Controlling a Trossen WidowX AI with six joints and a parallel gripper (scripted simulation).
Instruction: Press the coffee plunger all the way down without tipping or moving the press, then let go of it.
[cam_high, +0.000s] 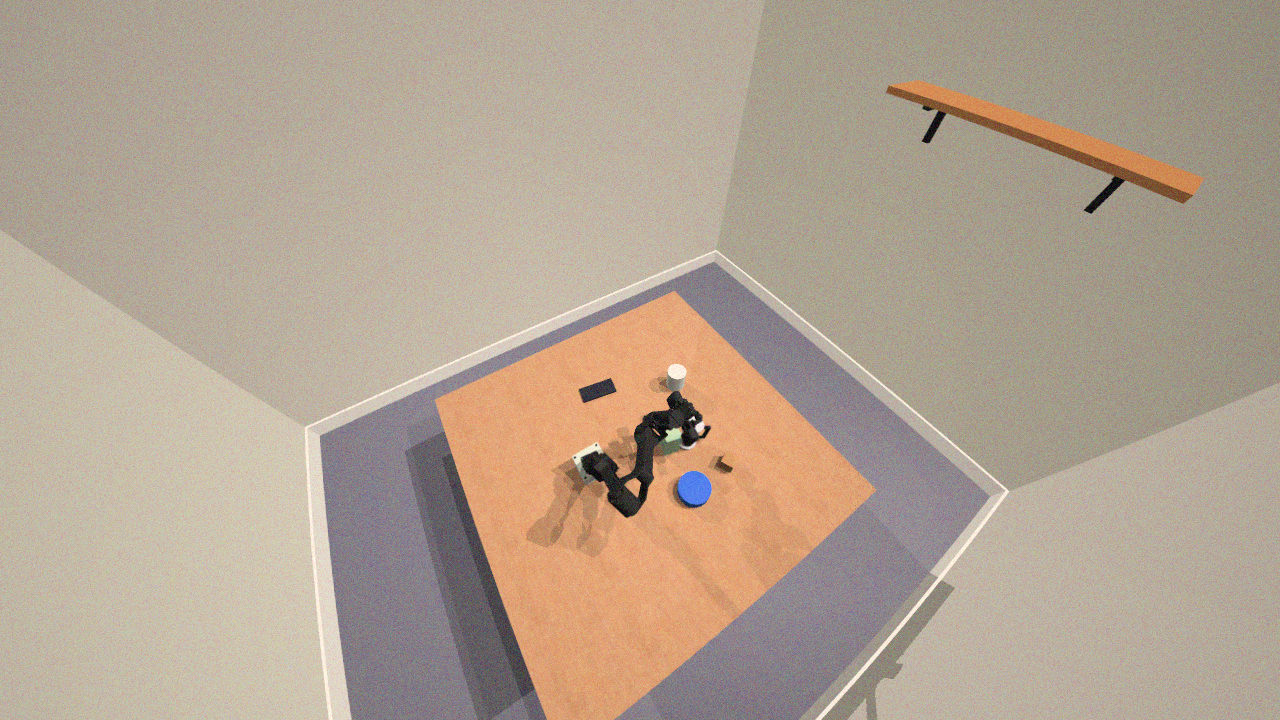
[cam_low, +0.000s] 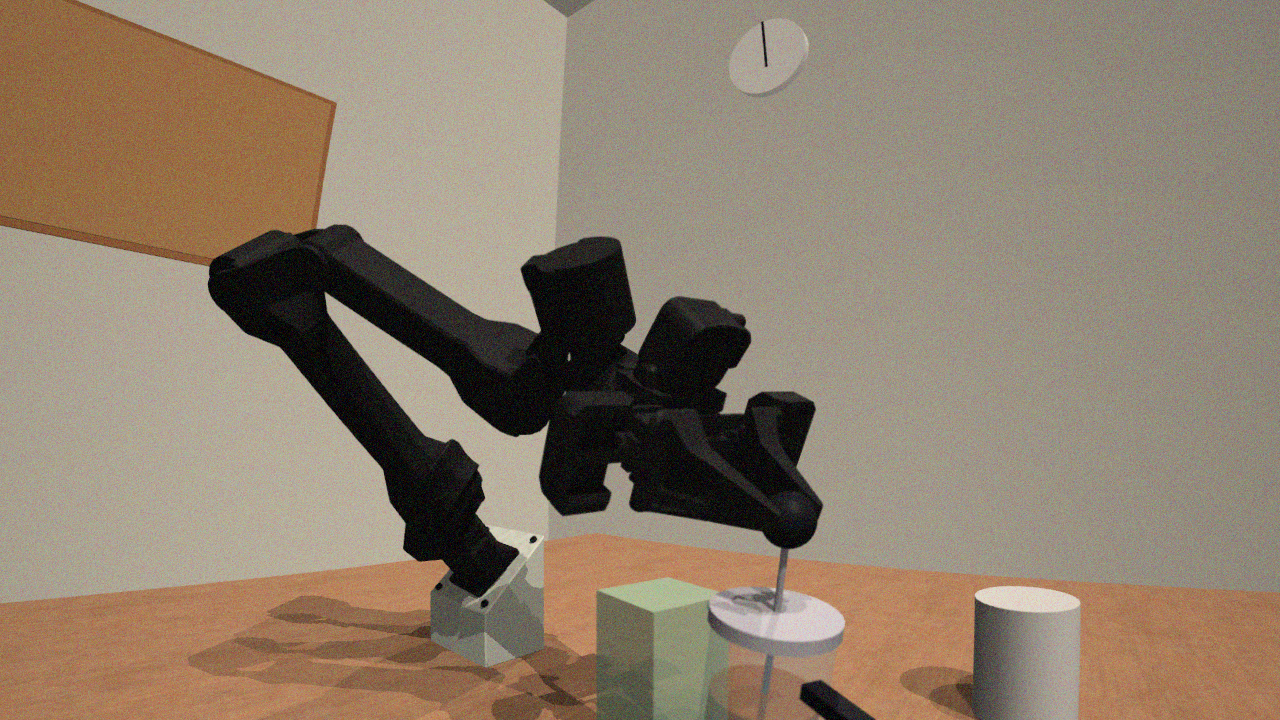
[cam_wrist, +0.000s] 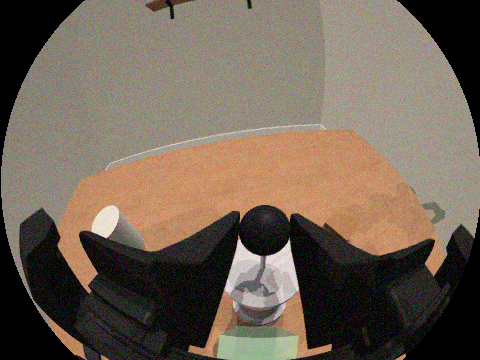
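My gripper tip is now 10 cm above the coffee press and 1 cm past it. From my gripper tip the other things lie so: small brown block: 16 cm below, 15 cm to the right, 5 cm ahead; blue disc: 17 cm to the right, 17 cm below, 12 cm behind; pale green block: 12 cm below, 10 cm behind, 2 cm to the left.
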